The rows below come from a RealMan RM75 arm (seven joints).
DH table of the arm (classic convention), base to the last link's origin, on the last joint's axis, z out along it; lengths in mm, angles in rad. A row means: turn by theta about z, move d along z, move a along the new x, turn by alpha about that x. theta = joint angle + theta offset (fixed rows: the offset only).
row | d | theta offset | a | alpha
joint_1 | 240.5 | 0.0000 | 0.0 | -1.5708
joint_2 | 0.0 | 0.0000 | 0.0 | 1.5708
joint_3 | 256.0 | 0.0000 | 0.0 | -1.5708
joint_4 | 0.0 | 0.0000 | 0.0 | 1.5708
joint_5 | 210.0 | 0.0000 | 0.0 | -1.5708
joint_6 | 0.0 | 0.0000 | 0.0 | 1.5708
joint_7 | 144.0 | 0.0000 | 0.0 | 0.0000
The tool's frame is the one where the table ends.
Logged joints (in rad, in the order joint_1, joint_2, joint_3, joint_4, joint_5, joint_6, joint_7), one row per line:
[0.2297 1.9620 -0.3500 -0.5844 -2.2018 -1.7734 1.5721]
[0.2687 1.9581 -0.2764 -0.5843 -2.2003 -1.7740 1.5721]
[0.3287 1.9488 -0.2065 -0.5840 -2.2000 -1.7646 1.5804]
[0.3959 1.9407 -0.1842 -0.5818 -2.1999 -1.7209 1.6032]
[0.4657 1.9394 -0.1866 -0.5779 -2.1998 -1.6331 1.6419]
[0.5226 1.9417 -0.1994 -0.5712 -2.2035 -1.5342 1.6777]
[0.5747 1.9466 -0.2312 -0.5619 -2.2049 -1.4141 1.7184]
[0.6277 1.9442 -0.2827 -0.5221 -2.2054 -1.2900 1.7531]
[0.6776 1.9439 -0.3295 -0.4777 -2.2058 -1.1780 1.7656]
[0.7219 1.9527 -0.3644 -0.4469 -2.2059 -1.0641 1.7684]
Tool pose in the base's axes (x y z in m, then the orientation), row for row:
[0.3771 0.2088 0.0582 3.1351 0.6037 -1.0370]
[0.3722 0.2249 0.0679 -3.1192 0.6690 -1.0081]
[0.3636 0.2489 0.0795 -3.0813 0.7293 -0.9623]
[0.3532 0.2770 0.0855 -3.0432 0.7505 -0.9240]
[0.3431 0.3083 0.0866 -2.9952 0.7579 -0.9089]
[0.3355 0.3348 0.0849 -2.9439 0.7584 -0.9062]
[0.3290 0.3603 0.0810 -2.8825 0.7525 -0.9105]
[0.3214 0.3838 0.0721 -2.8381 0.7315 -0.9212]
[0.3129 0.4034 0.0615 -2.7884 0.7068 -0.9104]
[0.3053 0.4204 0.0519 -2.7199 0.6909 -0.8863]
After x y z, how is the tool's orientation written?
As angles about the fixed x, y, z axes (roll, pitch, yaw), in radians.
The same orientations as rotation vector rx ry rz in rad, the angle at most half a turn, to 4 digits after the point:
[-2.3911 1.3611 0.7485]
[-2.3477 1.3069 0.8032]
[-2.3126 1.2414 0.8515]
[-2.2978 1.2003 0.8571]
[-2.2661 1.1903 0.8330]
[-2.2267 1.1951 0.7951]
[-2.1781 1.2088 0.7402]
[-2.1488 1.2278 0.6797]
[-2.1334 1.2242 0.6206]
[-2.1050 1.2053 0.5643]

